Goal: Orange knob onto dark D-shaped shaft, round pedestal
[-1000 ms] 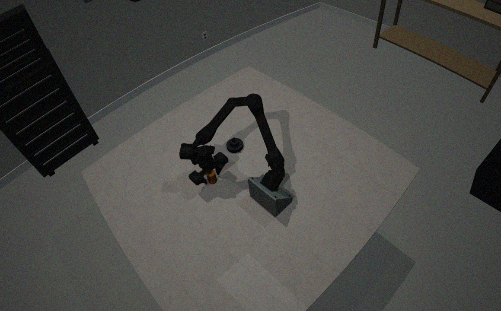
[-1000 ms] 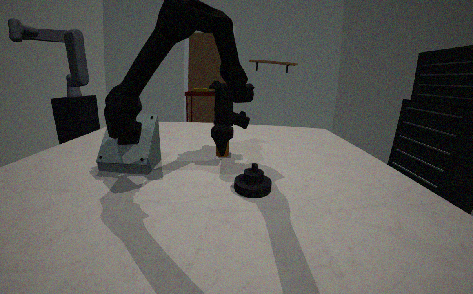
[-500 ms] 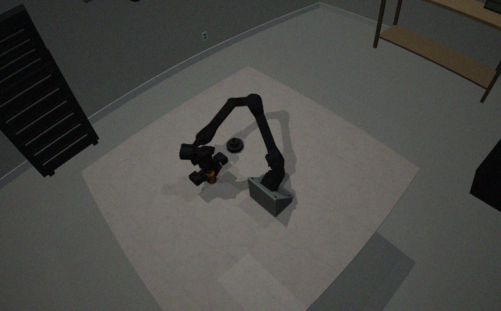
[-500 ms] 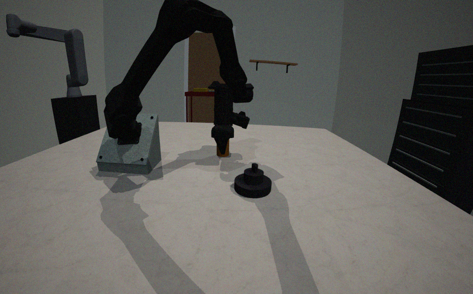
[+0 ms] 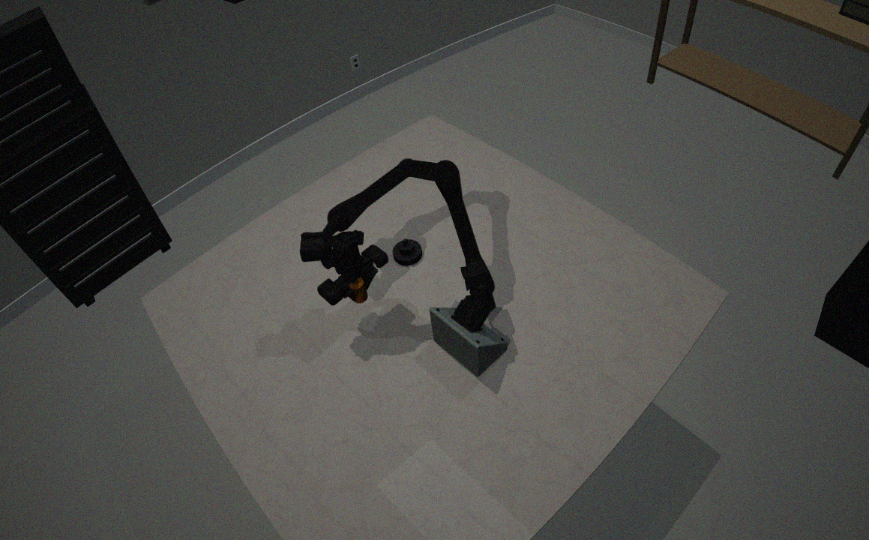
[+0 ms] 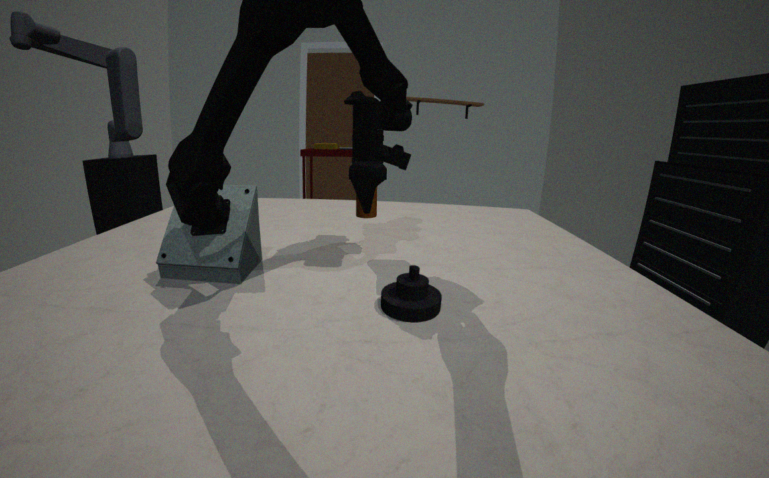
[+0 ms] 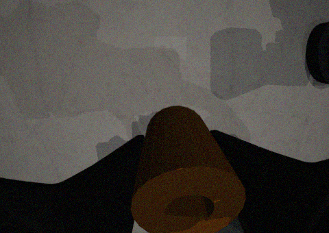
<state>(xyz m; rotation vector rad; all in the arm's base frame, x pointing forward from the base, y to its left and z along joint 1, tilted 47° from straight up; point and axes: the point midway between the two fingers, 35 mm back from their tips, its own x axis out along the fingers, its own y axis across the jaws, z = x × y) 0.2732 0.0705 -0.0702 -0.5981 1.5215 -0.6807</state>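
Now: gripper tip 22 cm to the left of the dark round pedestal, 6 cm short of it and 5 cm above it. From my gripper tip the other things lie so: orange knob: 2 cm above.
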